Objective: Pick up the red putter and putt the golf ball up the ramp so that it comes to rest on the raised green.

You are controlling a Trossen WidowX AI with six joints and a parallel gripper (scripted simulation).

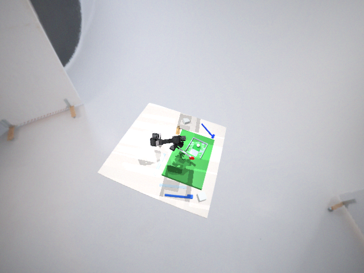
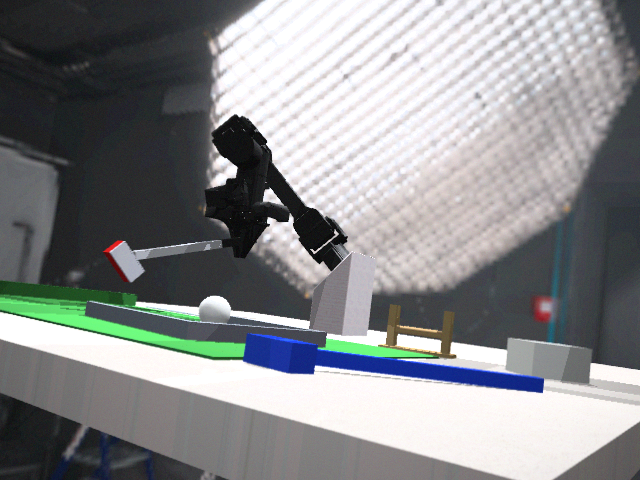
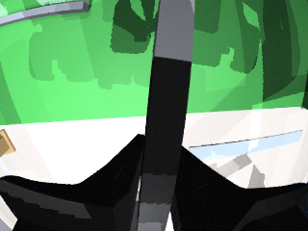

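My gripper tip is now 110 mm short of the red putter and 30 mm to the left of it. Also, from my gripper tip: grey frame (270 mm ahead, 160 mm to the left, 120 mm below); then green mat (210 mm ahead, 120 mm below); then white golf ball (280 mm ahead, 160 mm to the left, 90 mm below).
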